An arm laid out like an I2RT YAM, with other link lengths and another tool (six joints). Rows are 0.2 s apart.
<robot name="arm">
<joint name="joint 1" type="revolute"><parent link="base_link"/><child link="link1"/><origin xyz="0 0 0.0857"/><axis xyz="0 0 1"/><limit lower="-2.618" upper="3.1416"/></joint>
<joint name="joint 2" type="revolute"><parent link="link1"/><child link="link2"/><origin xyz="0.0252 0.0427 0.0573"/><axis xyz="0 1 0"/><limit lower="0" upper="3.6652"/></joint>
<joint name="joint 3" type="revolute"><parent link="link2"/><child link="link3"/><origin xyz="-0.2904 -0.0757 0"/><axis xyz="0 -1 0"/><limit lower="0" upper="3.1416"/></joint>
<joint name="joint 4" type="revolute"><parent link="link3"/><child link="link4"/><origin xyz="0.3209 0.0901 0.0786"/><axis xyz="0 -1 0"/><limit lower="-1.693" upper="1.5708"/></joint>
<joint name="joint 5" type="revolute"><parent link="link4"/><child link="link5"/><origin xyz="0.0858 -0.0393 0.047"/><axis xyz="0 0 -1"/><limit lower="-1.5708" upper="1.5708"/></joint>
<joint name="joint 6" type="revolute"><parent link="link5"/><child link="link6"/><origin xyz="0.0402 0 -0.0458"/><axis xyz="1 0 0"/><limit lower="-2.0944" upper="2.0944"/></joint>
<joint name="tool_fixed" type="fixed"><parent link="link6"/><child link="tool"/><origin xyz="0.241 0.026 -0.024" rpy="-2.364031 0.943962 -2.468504"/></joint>
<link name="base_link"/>
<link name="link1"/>
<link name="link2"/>
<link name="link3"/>
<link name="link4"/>
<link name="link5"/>
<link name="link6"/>
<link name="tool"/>
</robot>
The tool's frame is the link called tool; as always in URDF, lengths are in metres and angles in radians.
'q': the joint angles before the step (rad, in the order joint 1, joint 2, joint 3, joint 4, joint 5, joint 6). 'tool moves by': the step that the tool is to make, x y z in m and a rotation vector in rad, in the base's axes. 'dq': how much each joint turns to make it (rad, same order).
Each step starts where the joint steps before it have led.
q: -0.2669, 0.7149, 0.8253, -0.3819, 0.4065, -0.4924
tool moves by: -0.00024, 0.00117, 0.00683, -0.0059, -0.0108, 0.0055
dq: 0.0000, -0.0062, 0.0062, 0.0014, -0.0045, -0.0045
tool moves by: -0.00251, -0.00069, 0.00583, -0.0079, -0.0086, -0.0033
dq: 0.0000, -0.0092, 0.0030, 0.0001, 0.0046, -0.0047
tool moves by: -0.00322, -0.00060, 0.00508, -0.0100, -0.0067, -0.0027
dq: -0.0001, -0.0122, 0.0000, -0.0001, 0.0044, -0.0077
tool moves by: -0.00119, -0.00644, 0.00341, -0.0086, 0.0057, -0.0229
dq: 0.0001, 0.0167, 0.0153, 0.0001, 0.0246, -0.0046
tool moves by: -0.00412, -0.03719, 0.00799, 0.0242, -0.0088, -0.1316
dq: -0.0381, 0.0950, 0.0704, 0.0015, 0.0844, 0.0537
